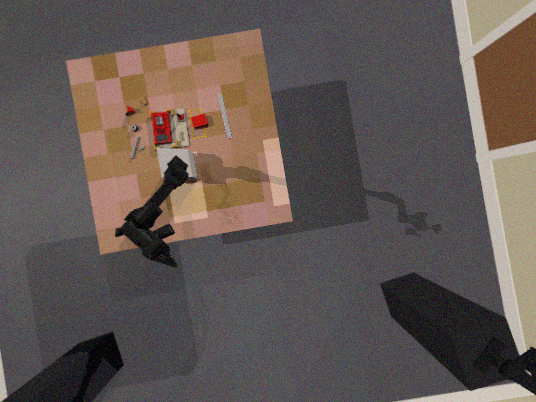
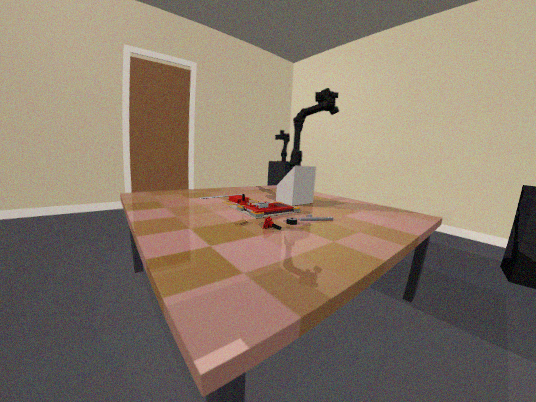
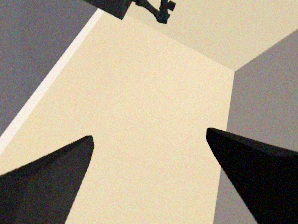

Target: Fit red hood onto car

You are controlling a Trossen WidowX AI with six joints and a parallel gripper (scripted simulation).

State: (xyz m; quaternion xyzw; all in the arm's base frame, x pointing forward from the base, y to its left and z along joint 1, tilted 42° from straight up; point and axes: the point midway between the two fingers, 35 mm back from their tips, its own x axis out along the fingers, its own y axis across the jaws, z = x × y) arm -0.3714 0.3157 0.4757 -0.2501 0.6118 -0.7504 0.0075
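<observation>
My gripper tip is now 75 cm short of the red hood, 65 cm above it and 10 cm to the left of it. Round my gripper tip: grey rod 73 cm ahead, 66 cm below, 36 cm to the left; black ring 85 cm ahead, 66 cm below, 32 cm to the left; long grey bar 74 cm ahead, 66 cm below, 27 cm to the right.
</observation>
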